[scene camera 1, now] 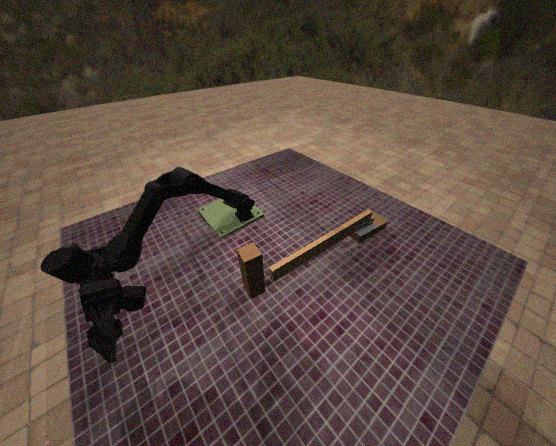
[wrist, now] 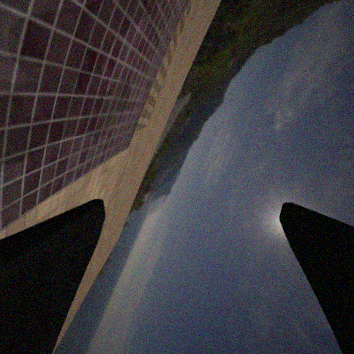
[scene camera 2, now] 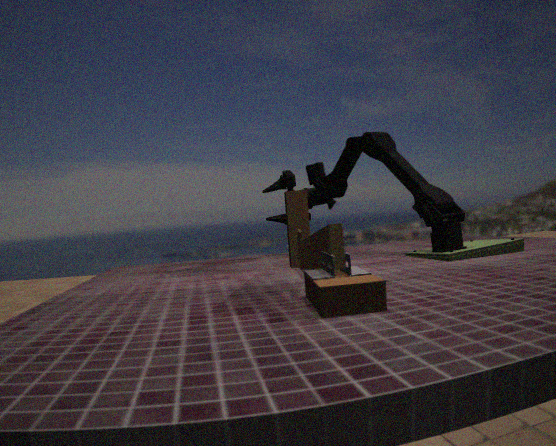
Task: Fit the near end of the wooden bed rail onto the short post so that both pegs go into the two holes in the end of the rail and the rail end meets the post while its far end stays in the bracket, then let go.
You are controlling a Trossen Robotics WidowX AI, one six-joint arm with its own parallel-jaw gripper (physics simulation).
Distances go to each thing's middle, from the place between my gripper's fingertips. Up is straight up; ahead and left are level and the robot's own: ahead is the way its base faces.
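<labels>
I can see the grey bracket (scene camera 2: 326, 272), which is 70 mm behind my hand, 800 mm to the left of it and 120 mm below it. The wooden bed rail (scene camera 2: 329, 239) is 70 mm behind my hand, 610 mm to the left of it and 110 mm below it.
</labels>
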